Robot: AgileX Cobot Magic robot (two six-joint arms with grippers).
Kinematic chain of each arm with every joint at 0, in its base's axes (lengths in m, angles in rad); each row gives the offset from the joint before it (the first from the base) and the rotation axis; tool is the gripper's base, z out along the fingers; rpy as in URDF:
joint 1: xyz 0 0 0.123 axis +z
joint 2: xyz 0 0 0 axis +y
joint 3: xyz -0.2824 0 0.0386 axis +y
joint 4: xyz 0.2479 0 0.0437 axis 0.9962 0 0.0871
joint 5: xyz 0 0 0 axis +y
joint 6: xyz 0.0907 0 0.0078 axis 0.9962 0 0.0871
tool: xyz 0 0 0 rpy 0 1.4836 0
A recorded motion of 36 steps. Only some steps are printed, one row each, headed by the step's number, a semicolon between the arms.
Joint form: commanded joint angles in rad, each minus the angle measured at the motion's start. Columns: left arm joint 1, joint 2, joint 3, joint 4, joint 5, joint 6; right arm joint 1, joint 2, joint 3, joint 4, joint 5, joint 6.
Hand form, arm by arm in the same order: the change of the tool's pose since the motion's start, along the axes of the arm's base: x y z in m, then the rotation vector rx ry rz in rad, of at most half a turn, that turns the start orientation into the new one. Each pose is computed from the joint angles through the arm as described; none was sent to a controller.
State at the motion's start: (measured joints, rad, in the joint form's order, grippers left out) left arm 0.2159 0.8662 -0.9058 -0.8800 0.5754 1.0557; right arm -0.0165 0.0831 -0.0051 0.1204 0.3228 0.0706
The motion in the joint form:
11: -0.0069 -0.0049 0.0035 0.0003 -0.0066 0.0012; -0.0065 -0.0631 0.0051 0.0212 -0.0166 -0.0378
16: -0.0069 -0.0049 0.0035 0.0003 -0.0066 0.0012; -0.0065 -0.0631 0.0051 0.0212 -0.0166 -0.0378
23: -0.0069 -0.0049 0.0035 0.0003 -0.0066 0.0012; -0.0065 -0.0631 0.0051 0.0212 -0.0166 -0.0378
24: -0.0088 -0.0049 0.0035 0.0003 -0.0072 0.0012; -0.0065 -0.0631 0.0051 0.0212 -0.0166 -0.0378
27: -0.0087 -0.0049 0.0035 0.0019 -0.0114 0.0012; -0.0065 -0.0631 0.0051 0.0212 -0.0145 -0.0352
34: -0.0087 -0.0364 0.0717 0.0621 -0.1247 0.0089; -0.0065 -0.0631 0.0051 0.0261 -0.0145 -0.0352
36: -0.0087 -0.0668 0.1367 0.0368 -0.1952 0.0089; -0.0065 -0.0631 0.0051 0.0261 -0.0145 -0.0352
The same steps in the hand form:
11: -0.0010 -0.0010 0.0001 0.0020 -0.0058 -0.0021; -0.0033 0.0001 0.0034 -0.0166 -0.0757 0.0024
16: -0.0010 -0.0010 0.0001 0.0020 -0.0058 -0.0021; -0.0033 0.0001 0.0034 -0.0166 -0.0757 0.0024
23: -0.0010 -0.0010 0.0001 0.0020 -0.0058 -0.0021; -0.0033 0.0001 0.0034 -0.0166 -0.0757 0.0024
24: -0.0010 -0.0013 0.0001 0.0020 -0.0062 -0.0035; -0.0033 0.0001 0.0034 -0.0166 -0.0757 0.0024
27: -0.0009 -0.0010 0.0003 0.0037 -0.0086 0.0000; -0.0034 0.0001 0.0032 -0.0141 -0.0735 0.0020
34: -0.0044 0.0070 -0.0123 0.0687 -0.0368 0.0891; -0.0034 0.0003 0.0032 -0.0092 -0.0737 0.0021
36: -0.0091 0.0098 -0.0241 0.0431 -0.0526 0.1402; -0.0034 0.0003 0.0032 -0.0092 -0.0737 0.0021

